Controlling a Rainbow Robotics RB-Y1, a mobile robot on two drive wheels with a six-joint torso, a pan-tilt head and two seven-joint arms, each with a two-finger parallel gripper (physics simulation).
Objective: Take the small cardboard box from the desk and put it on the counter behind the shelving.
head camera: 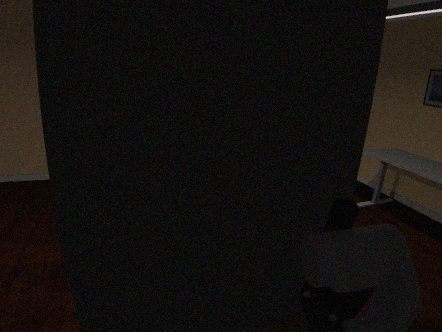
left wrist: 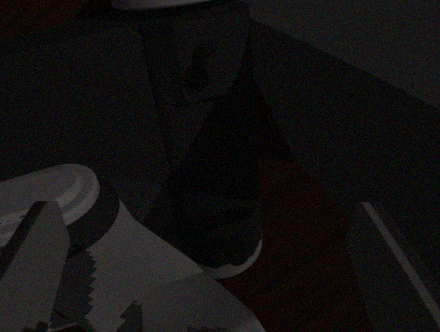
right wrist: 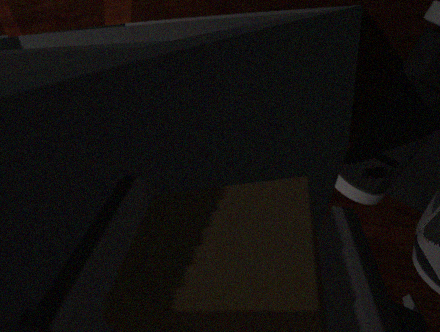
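Pixels of known places: left gripper, fingertip midpoint: (left wrist: 210,223) (right wrist: 387,287); right gripper, fingertip midpoint: (head camera: 313,327) (right wrist: 235,209); robot's base, link origin: (right wrist: 403,104).
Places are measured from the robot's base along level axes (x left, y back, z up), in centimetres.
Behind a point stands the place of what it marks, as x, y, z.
Observation:
The small cardboard box (right wrist: 250,250) {-19.5, -19.1, 106.9} is held in my right gripper (right wrist: 235,209) {-18.2, -20.4, 104.4}, which is shut on it; its upper face is partly in shadow. A tall dark panel (head camera: 200,150) {3.9, -15.1, 139.2} (right wrist: 260,115) {-15.8, -23.6, 90.8}, which looks like the shelving, fills the middle of the head view and stands close beyond the box in the right wrist view. Whether the box touches it, I cannot tell. My left gripper (left wrist: 210,223) {23.5, 10.5, 54.9} is open, with its fingers wide apart and nothing between them. The counter does not show. A light-topped desk (head camera: 410,162) {-196.7, -276.4, 72.1} stands at the right of the head view.
A strip of dark red floor (head camera: 30,240) {181.0, -166.0, 0.1} shows left of the panel, with a tan wall (head camera: 20,90) {281.1, -295.3, 122.9} behind it. A framed picture (head camera: 435,89) {-235.7, -319.8, 155.6} hangs above the desk. Parts of my own body and base show in both wrist views. The scene is very dark.

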